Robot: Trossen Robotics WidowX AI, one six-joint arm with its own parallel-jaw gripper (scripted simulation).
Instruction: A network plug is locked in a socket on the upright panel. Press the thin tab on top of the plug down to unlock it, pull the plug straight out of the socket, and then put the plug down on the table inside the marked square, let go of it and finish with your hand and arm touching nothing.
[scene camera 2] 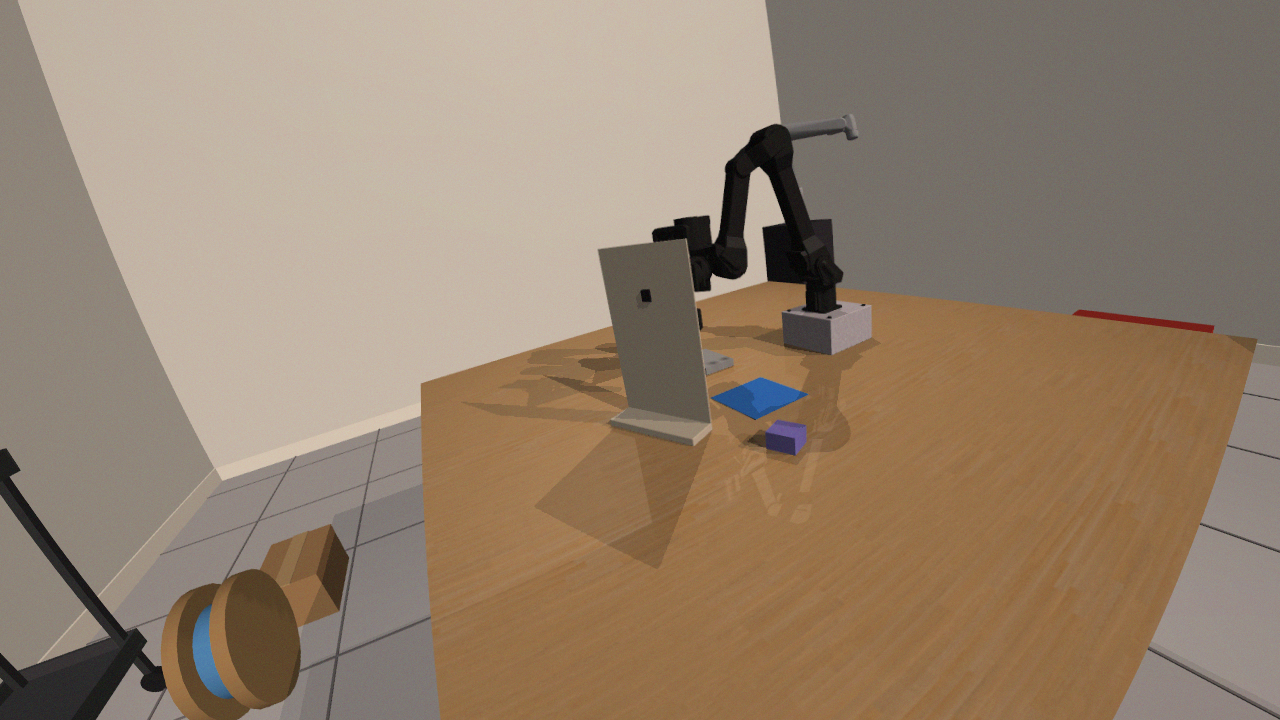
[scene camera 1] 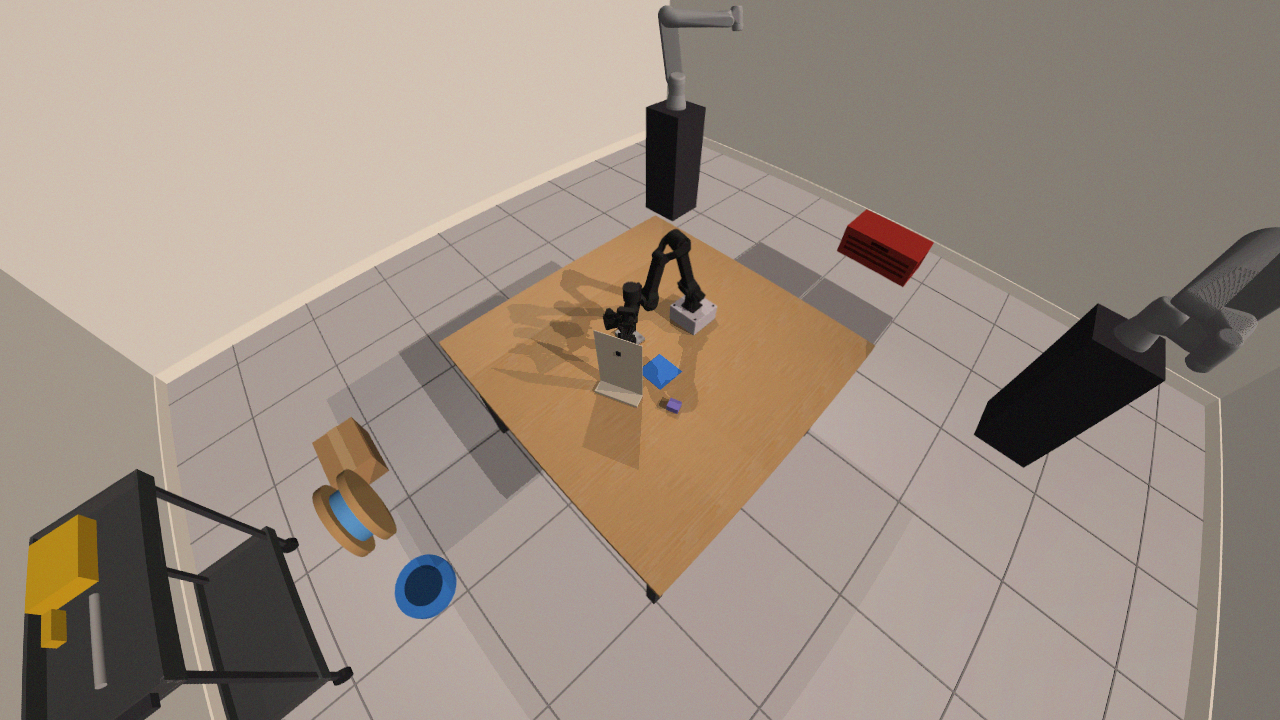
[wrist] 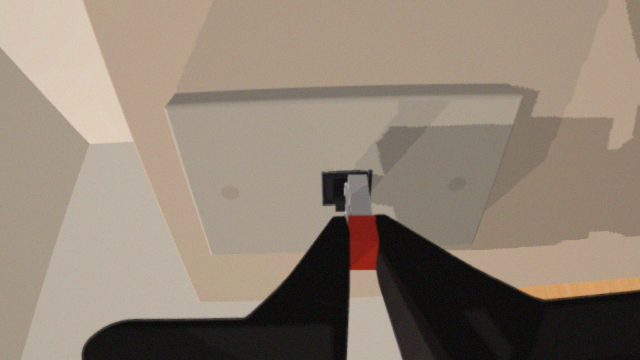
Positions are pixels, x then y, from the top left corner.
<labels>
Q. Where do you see a small purple block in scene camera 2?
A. At 788, 437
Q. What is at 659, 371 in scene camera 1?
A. A blue square.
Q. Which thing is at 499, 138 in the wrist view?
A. A grey upright panel.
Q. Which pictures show my gripper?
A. Scene camera 2, scene camera 1 and the wrist view: all of them.
</labels>
